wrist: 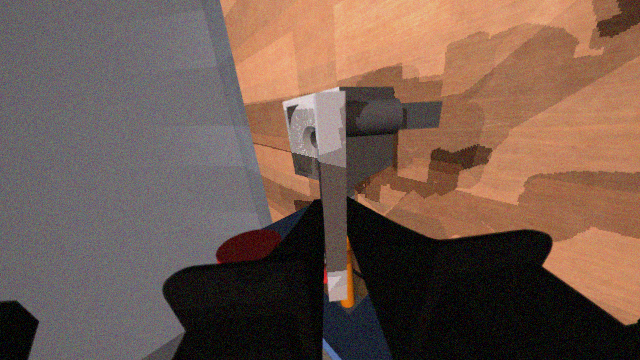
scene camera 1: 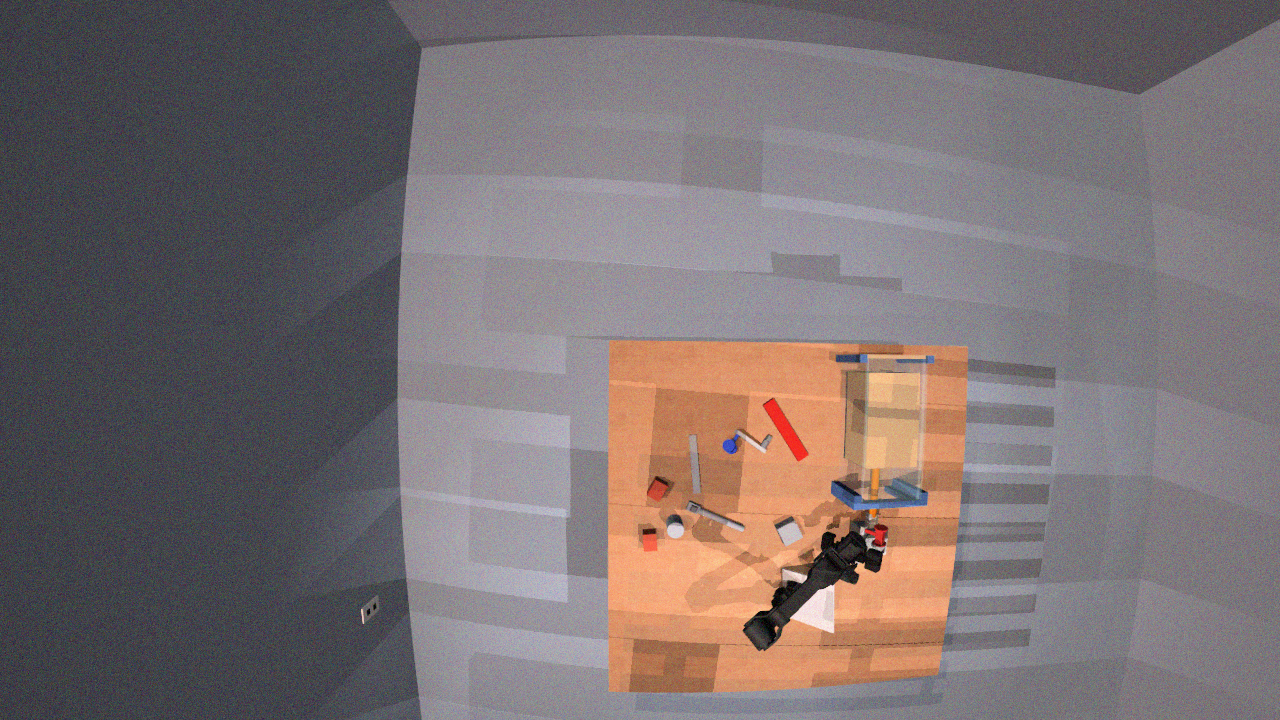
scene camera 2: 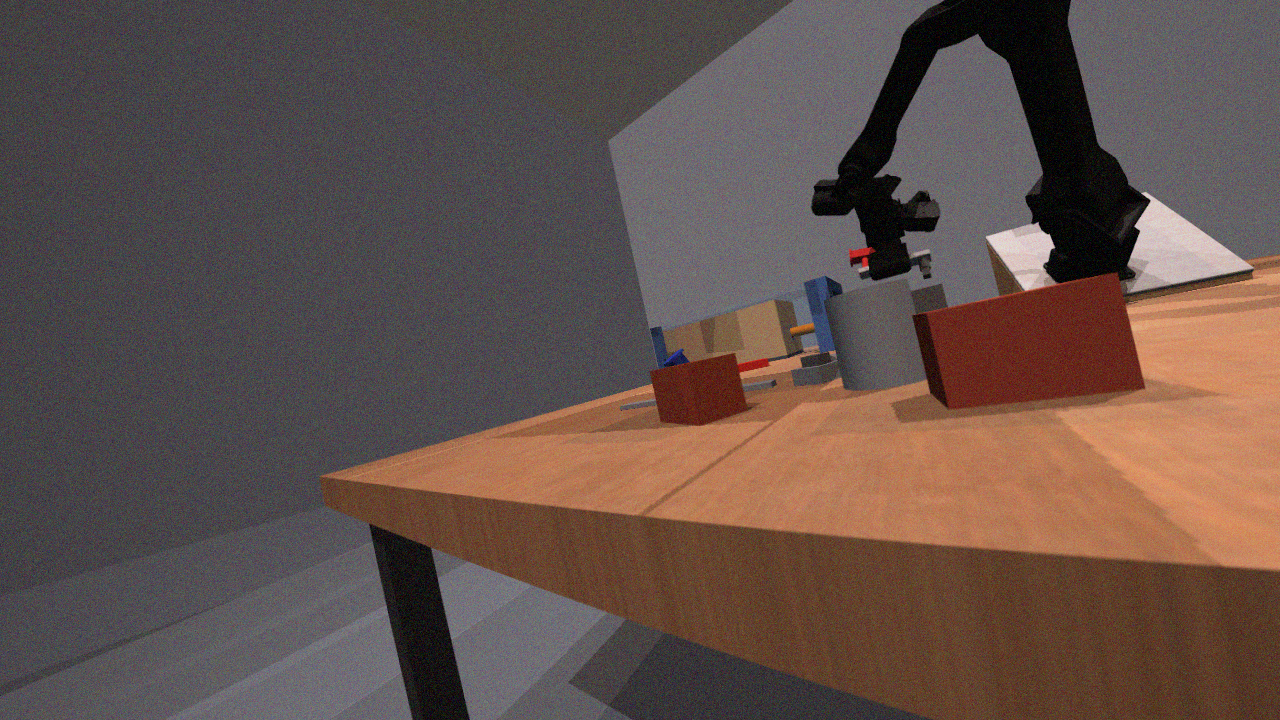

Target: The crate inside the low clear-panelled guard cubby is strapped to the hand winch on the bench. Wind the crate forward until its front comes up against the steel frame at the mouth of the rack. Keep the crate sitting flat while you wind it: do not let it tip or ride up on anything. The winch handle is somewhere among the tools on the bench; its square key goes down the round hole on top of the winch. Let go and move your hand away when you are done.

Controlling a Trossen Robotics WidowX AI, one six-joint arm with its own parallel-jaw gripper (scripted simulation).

gripper: wrist; scene camera 1 861, 544; scene camera 2
same spot on gripper: (scene camera 2: 897, 243) = (wrist: 584, 340)
